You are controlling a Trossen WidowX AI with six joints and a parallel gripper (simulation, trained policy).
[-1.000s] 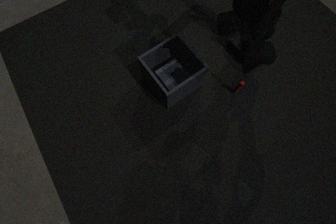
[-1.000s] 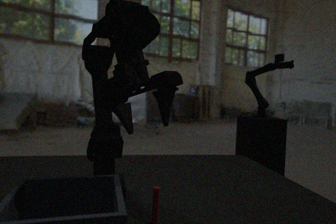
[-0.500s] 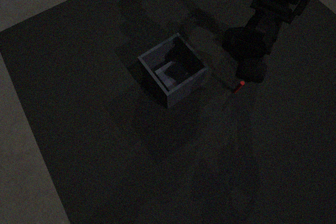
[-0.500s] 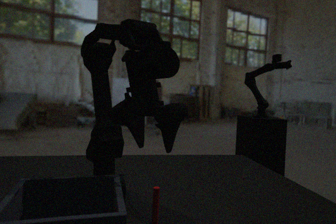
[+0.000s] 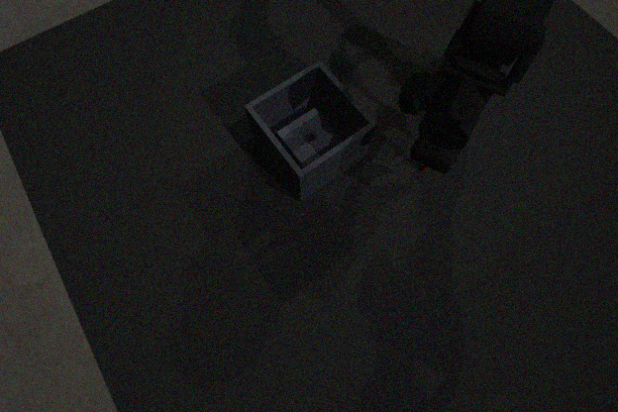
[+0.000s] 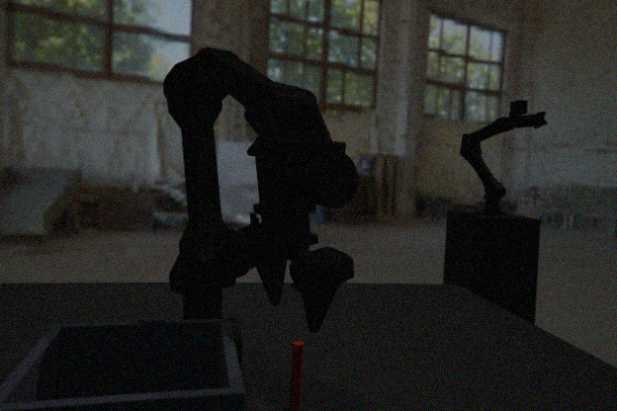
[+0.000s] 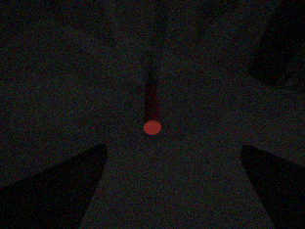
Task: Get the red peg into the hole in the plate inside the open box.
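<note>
My gripper tip is 1 cm short of the red peg, 1 cm to the right of it and 7 cm above it. From my gripper tip the other things lie so: pale plate (18 cm ahead, 15 cm to the right, 6 cm below).
</note>
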